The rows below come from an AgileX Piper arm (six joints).
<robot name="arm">
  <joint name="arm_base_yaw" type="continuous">
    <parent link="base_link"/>
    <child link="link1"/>
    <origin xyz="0 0 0.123"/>
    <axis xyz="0 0 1"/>
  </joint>
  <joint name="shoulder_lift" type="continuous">
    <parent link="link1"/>
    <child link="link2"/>
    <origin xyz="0 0 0" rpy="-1.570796 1.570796 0"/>
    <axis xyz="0 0 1"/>
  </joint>
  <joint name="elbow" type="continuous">
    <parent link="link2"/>
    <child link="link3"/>
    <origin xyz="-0.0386 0.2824 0" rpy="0 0 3.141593"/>
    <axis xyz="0 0 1"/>
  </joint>
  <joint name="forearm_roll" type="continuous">
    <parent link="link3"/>
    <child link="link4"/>
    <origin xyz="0.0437 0.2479 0" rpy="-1.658 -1.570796 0"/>
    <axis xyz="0 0 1"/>
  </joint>
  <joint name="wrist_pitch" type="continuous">
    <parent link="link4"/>
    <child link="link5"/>
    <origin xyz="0 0 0" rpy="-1.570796 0 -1.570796"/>
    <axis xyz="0 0 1"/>
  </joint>
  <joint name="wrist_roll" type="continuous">
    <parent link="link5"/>
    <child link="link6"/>
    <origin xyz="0 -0.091 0" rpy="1.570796 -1.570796 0"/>
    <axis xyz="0 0 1"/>
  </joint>
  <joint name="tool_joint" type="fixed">
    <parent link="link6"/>
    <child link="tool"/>
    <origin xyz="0 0 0" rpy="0 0 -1.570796"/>
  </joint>
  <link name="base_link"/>
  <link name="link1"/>
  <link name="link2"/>
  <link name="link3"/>
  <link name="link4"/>
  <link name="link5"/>
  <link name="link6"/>
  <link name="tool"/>
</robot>
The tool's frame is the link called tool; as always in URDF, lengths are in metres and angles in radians. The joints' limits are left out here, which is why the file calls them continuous.
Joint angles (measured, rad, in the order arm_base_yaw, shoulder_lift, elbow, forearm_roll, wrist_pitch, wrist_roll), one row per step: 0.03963, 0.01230, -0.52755, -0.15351, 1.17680, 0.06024; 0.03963, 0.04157, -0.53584, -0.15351, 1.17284, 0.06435; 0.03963, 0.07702, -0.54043, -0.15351, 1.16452, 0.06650; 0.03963, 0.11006, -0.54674, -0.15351, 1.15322, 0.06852; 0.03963, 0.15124, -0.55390, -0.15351, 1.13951, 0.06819; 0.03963, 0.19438, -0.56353, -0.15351, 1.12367, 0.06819; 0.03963, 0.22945, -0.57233, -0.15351, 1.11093, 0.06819; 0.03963, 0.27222, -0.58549, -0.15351, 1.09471, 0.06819; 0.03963, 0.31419, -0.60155, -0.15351, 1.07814, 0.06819; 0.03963, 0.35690, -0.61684, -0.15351, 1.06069, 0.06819; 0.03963, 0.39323, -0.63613, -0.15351, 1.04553, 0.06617; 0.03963, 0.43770, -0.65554, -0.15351, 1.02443, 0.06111; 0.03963, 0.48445, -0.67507, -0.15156, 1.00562, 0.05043; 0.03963, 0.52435, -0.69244, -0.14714, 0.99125, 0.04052; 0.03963, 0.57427, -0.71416, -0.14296, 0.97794, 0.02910; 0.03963, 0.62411, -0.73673, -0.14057, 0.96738, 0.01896; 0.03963, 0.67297, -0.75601, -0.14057, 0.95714, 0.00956; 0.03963, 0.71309, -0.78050, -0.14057, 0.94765, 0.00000
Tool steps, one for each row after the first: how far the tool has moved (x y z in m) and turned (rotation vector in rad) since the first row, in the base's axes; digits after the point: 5 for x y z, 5 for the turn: 0.00383, 0.00017, 0.00284, 0.00241, 0.01660, -0.00172; 0.00937, 0.00044, 0.00491, 0.00259, 0.03896, -0.00187; 0.01465, 0.00071, 0.00749, 0.00271, 0.05425, -0.00156; 0.02145, 0.00106, 0.01024, 0.00054, 0.07471, 0.00038; 0.02871, 0.00144, 0.01355, -0.00134, 0.09250, 0.00246; 0.03471, 0.00176, 0.01628, -0.00278, 0.10614, 0.00417; 0.04214, 0.00215, 0.02011, -0.00441, 0.11967, 0.00637; 0.04957, 0.00255, 0.02453, -0.00586, 0.12916, 0.00866; 0.05751, 0.00299, 0.02847, -0.00732, 0.13929, 0.01109; 0.06425, 0.00336, 0.03346, -0.00992, 0.14152, 0.01442; 0.07314, 0.00386, 0.03819, -0.01533, 0.14621, 0.02042; 0.08267, 0.00452, 0.04224, -0.02329, 0.15593, 0.03022; 0.09095, 0.00529, 0.04544, -0.02792, 0.16529, 0.03976; 0.10133, 0.00612, 0.04869, -0.03389, 0.18145, 0.05002; 0.11185, 0.00679, 0.05154, -0.04027, 0.19923, 0.05863; 0.12247, 0.00728, 0.05297, -0.04822, 0.21954, 0.06618; 0.13147, 0.00771, 0.05649, -0.05606, 0.22664, 0.07356
